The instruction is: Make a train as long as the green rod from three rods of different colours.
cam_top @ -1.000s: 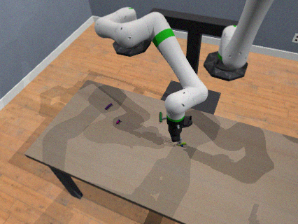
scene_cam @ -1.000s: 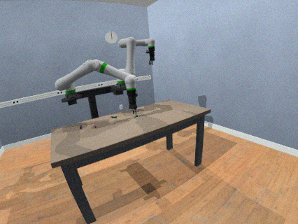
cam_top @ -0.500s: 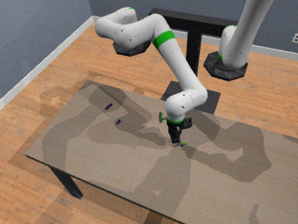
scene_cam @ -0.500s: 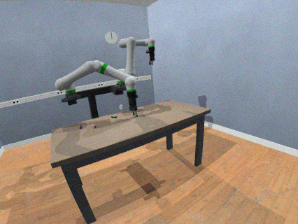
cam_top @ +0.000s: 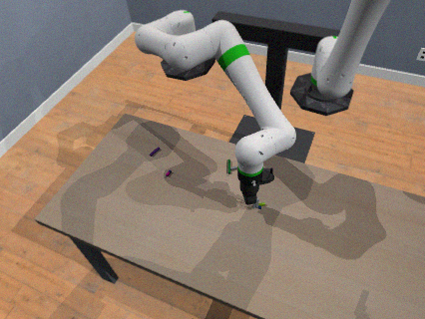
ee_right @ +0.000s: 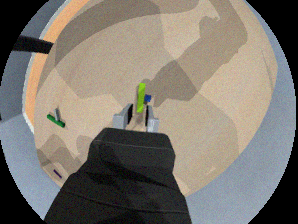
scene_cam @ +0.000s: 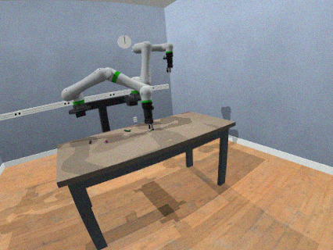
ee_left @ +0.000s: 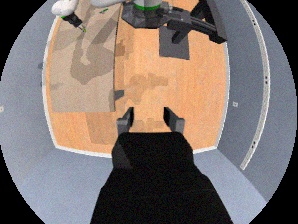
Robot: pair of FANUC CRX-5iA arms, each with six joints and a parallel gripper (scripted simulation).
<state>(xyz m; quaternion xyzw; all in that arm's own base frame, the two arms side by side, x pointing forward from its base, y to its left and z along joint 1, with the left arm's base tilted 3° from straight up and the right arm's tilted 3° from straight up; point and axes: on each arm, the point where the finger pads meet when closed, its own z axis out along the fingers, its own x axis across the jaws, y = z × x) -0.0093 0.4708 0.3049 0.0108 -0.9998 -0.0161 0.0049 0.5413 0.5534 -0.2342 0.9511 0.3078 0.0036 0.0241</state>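
Observation:
Right now the lime rod is 10 mm behind my right hand, 20 mm to the left of it and 30 mm below it. From my right hand the other things lie so: magenta rod: 10 mm behind, 430 mm to the right, 30 mm below; green rod: 160 mm behind, 180 mm to the right, 30 mm below; grey rod: 160 mm behind, 160 mm to the right, 30 mm below.

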